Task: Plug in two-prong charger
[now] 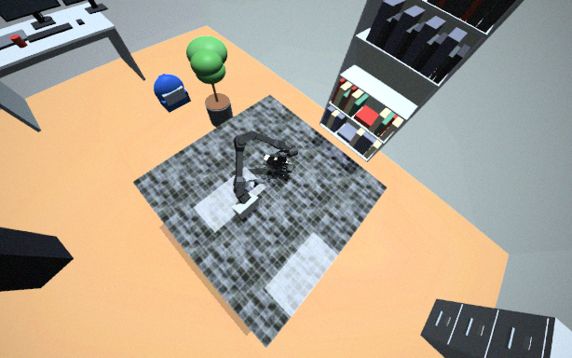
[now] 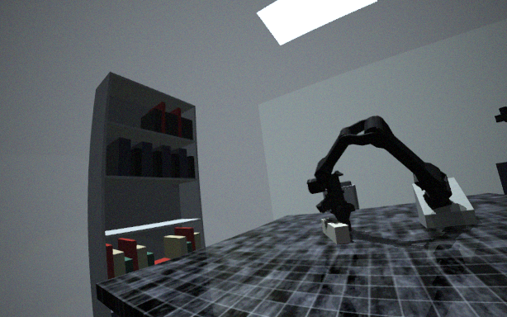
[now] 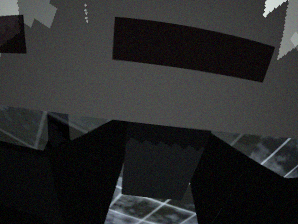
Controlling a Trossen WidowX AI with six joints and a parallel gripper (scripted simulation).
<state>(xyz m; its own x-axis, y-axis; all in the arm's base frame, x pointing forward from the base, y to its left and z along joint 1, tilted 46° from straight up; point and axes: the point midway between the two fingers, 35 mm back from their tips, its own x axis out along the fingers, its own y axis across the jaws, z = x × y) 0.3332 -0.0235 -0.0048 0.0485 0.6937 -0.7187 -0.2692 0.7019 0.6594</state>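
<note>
My gripper tip is now 20 mm short of the two-prong charger and 10 mm below it.
</note>
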